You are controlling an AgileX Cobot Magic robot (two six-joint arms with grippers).
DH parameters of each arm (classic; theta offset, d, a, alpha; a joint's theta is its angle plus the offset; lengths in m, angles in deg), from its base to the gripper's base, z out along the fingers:
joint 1: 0 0.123 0 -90
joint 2: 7.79 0 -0.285 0
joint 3: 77.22 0 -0.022 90
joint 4: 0 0.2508 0 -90
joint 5: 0 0 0.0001 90
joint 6: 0 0.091 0 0
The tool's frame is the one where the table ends.
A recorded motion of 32 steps. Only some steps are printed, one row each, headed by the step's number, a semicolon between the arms.
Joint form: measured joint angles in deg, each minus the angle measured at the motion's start. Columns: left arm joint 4, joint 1, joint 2, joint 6, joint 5, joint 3; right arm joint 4, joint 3, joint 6, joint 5, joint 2, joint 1.
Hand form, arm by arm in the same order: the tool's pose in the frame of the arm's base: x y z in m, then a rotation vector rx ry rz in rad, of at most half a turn. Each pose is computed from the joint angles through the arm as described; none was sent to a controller.
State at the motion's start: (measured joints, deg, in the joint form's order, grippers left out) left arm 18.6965 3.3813 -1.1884 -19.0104 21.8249 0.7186; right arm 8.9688 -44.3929 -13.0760 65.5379 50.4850 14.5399
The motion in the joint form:
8: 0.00 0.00 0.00 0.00 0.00 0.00; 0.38 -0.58 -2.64 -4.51 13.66 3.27
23: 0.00 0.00 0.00 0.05 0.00 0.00; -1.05 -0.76 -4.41 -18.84 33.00 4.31
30: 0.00 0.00 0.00 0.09 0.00 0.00; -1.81 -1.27 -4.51 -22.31 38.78 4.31
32: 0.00 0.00 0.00 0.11 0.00 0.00; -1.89 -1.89 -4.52 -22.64 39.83 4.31
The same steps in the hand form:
8: 0.0508 0.0139 0.1776 -0.1630 1.8309 0.1319; 0.1708 0.0685 0.2668 -0.7462 2.7798 0.2274
23: 0.0508 0.0139 0.1776 -0.1622 1.8310 0.1325; 0.2279 0.0875 0.1993 -0.8024 2.8543 0.1645
30: 0.0508 0.0139 0.1776 -0.1616 1.8311 0.1330; 0.2415 0.0907 0.1768 -0.8152 2.8842 0.1404
32: 0.0508 0.0139 0.1776 -0.1613 1.8311 0.1333; 0.2453 0.0918 0.1745 -0.8165 2.8857 0.1380

